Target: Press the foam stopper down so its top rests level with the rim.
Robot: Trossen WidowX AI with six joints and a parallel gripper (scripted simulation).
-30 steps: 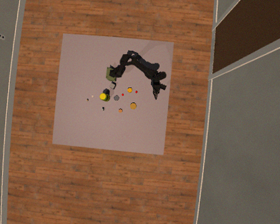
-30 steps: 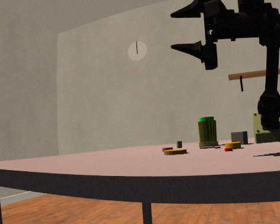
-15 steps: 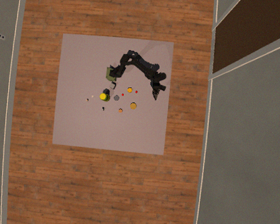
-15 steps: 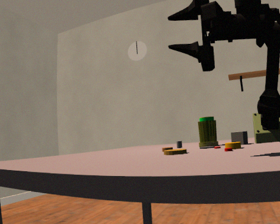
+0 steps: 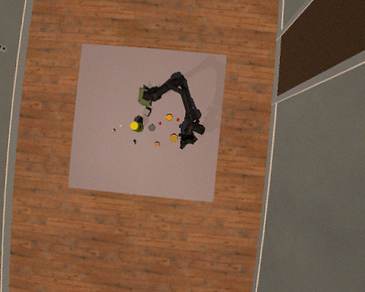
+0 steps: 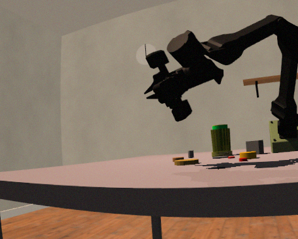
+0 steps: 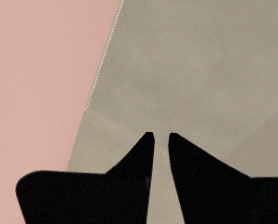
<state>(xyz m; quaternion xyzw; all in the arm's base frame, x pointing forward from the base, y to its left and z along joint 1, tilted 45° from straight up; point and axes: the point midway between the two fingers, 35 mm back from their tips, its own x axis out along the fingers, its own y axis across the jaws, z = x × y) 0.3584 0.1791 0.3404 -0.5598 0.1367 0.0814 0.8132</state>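
Right now my hand is 9 cm past the foam stopper, 41 cm to the left of it and 9 cm above it. Round my hand: orange disc (3 cm ahead, 23 cm to the right, 20 cm below); then grey disc (10 cm behind, 29 cm to the right, 20 cm below); then small red button (15 cm behind, 23 cm to the right, 20 cm below).
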